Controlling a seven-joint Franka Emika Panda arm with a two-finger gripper.
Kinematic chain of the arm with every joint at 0, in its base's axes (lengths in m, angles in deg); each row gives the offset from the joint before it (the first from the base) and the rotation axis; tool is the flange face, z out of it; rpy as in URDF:
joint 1: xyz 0 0 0.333 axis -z
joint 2: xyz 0 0 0 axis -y
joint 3: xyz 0 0 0.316 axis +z
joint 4: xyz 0.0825 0 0 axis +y
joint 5: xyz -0.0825 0 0.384 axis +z
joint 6: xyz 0 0 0 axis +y
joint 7: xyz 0.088 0 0 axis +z
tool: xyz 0 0 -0.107 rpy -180 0 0
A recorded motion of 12 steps. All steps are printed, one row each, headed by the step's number.
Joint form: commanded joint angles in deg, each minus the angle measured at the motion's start. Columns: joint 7, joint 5, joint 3, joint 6, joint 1, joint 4, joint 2.
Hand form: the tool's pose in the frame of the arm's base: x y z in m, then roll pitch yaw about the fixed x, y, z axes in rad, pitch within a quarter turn. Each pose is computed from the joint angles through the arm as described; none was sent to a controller.
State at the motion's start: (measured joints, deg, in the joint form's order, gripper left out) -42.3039 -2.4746 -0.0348 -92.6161 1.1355 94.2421 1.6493
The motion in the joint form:
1: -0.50 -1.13 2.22 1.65 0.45 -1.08 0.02
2: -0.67 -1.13 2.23 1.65 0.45 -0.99 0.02
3: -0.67 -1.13 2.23 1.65 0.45 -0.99 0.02
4: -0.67 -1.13 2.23 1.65 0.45 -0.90 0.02
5: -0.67 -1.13 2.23 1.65 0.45 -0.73 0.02
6: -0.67 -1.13 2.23 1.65 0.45 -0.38 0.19
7: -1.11 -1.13 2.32 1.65 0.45 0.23 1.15
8: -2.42 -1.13 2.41 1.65 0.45 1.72 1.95
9: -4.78 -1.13 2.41 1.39 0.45 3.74 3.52
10: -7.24 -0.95 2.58 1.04 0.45 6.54 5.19
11: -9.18 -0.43 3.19 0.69 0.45 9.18 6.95
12: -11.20 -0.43 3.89 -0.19 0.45 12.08 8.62
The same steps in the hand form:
1: 0.5463 -0.0006 0.6161 3.0883 -0.0367 -0.7343
2: 0.5463 -0.0005 0.6154 3.0874 -0.0357 -0.7370
3: 0.5463 -0.0005 0.6154 3.0874 -0.0357 -0.7370
4: 0.5462 -0.0005 0.6147 3.0863 -0.0345 -0.7370
5: 0.5461 -0.0005 0.6132 3.0843 -0.0324 -0.7369
6: 0.5450 -0.0005 0.6120 3.0821 -0.0301 -0.7369
7: 0.5399 0.0005 0.6160 3.0859 -0.0355 -0.7431
8: 0.5350 0.0014 0.6112 3.0778 -0.0287 -0.7642
9: 0.5263 0.0016 0.6095 3.0759 -0.0298 -0.8050
10: 0.5166 0.0037 0.6021 3.0679 -0.0225 -0.8447
11: 0.5064 0.0105 0.5965 3.0652 -0.0143 -0.8685
12: 0.4970 0.0170 0.5884 3.0585 -0.0162 -0.8910

